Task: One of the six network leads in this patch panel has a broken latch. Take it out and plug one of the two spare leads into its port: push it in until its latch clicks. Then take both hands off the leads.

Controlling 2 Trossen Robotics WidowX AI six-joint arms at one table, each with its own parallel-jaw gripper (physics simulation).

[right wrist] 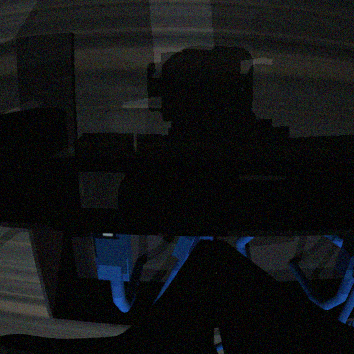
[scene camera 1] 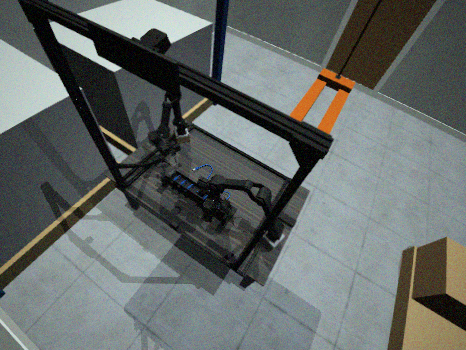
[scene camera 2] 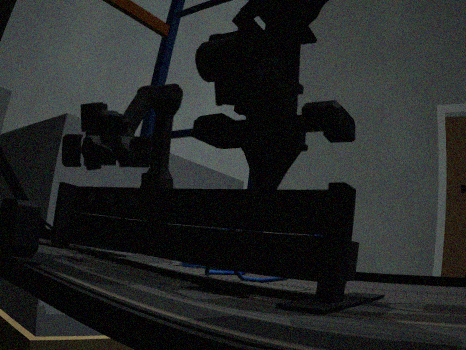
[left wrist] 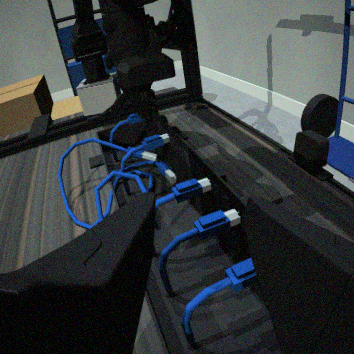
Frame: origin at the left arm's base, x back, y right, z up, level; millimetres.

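Seen in the pictures: left gripper, fingertip midpoint: (scene camera 1: pixel 174 164) (scene camera 2: pixel 120 152) (left wrist: pixel 200 206); right gripper, fingertip midpoint: (right wrist: pixel 209 250) (scene camera 2: pixel 262 203) (left wrist: pixel 143 117); left arm's base at its link origin: (scene camera 1: pixel 181 131); right arm's base at its link origin: (scene camera 1: pixel 273 235) (left wrist: pixel 96 78).
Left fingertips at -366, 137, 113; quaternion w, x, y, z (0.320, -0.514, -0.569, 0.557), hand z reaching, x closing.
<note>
Offsets run from my left fingertips to a thing's middle, as dx, dy, dz. "spot": to the spot under its first point.
The black patch panel {-184, -83, -127} (scene camera 1: pixel 180 184) (scene camera 2: pixel 197 222) (right wrist: pixel 211 197) lies on the table with blue network leads {spot: -86, -14, -88} (left wrist: pixel 215 221) (scene camera 1: pixel 183 181) plugged in a row. In the left wrist view, more blue leads {spot: -229, -115, -94} (left wrist: pixel 154 142) run on toward the far end, and loose loops (left wrist: pixel 67 182) lie beside the panel. A spare lead {spot: +59, -218, -176} (scene camera 1: pixel 204 168) curls behind the panel. My left gripper (left wrist: pixel 200 206) (scene camera 1: pixel 166 160) (scene camera 2: pixel 93 139) is open and empty, at the panel's near end. My right gripper (right wrist: pixel 209 250) (scene camera 1: pixel 213 205) (scene camera 2: pixel 266 170) is shut and empty, pointing down close over the panel's far end, above blue leads (right wrist: pixel 112 260).
A black gantry frame (scene camera 1: pixel 252 107) spans the table. A brown box (left wrist: pixel 21 102) and a blue trolley (left wrist: pixel 342 147) stand outside the table. A dark wheel-like block (left wrist: pixel 312 147) sits at the table's right edge.
</note>
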